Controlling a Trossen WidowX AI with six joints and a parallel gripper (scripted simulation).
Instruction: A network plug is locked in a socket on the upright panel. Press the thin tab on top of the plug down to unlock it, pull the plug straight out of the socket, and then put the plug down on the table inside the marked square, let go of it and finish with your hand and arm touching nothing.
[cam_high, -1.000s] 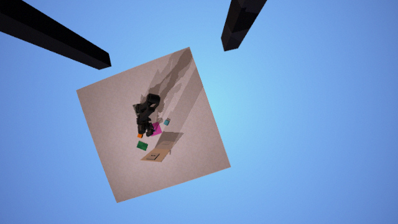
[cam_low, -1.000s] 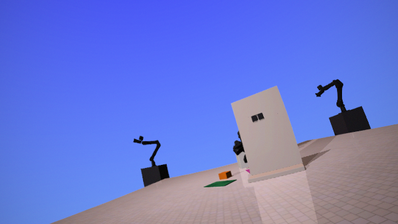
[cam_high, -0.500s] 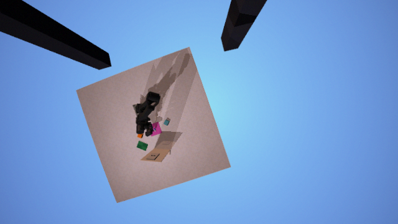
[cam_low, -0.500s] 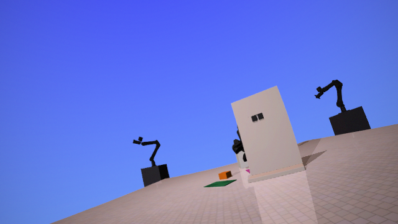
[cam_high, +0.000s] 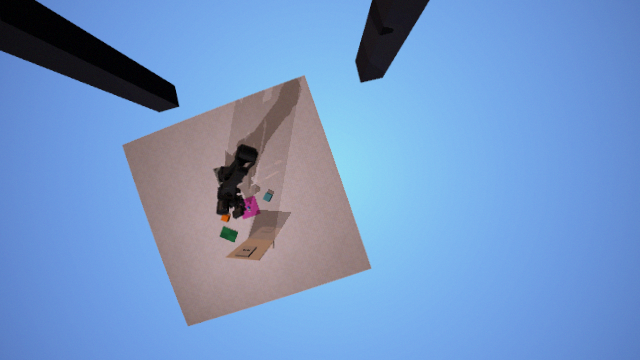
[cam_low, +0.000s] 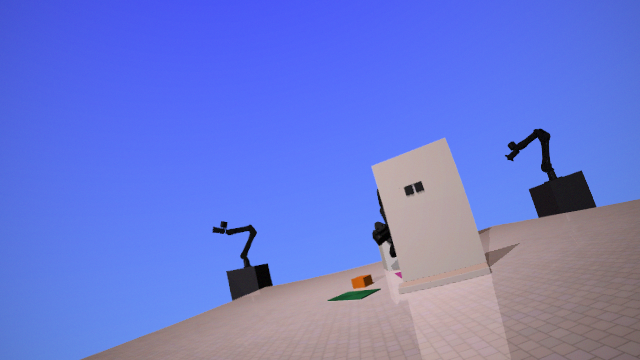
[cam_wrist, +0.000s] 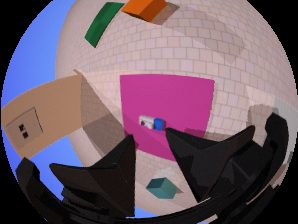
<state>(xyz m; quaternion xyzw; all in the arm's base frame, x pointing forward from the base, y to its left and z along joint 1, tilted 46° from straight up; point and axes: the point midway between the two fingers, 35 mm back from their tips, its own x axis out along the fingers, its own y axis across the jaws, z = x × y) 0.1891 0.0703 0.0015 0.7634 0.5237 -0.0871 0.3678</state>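
Right now my gripper tip is 30 mm above the network plug and 20 mm short of it. The rest, counted from my gripper tip: orange block (150 mm to the right, 40 mm ahead, 20 mm below); magenta patch (30 mm below, 10 mm ahead); teal block (150 mm to the left, 30 mm behind, 20 mm below).
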